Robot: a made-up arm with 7 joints.
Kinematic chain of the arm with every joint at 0, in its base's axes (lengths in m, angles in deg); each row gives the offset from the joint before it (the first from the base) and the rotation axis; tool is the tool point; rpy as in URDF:
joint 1: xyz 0 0 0.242 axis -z
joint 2: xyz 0 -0.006 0.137 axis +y
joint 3: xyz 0 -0.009 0.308 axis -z
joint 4: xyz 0 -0.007 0.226 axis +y
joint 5: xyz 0 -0.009 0.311 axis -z
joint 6: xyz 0 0 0.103 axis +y
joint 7: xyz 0 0 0.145 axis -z
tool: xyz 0 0 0 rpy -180 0 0
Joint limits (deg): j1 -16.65..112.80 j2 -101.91..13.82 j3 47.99..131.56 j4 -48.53..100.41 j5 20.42..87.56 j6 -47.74..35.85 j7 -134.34..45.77
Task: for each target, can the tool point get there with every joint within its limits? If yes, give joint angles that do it. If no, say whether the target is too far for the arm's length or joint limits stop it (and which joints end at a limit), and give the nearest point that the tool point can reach.
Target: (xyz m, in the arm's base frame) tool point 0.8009 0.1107 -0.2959
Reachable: no: joint limits stop it (at a limit: joint 1, joint 2, joint 4, joint 5, joint 6) | nearest point 0.5885 0.5355 -0.0629 | short by 0.529 m
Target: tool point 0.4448 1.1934 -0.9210
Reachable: no: too far | nearest point 0.3005 0.8062 -0.1217 | short by 0.900 m
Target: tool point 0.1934 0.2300 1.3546
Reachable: yes | joints 44.39 -8.98 108.51 -34.54 49.03 -21.02 -35.57
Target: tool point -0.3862 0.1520 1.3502
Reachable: yes | joints 63.09 -13.28 96.29 25.41 44.38 19.56 -66.44
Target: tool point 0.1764 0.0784 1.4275
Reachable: yes | joints 79.60 -3.65 114.22 -22.10 73.10 20.01 -84.63
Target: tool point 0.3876 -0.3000 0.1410
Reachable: no: joint limits stop it (at a limit: joint 2, joint 3, joint 4, joint 5, joint 6) | nearest point 0.4516 -0.3496 0.6551 | short by 0.520 m
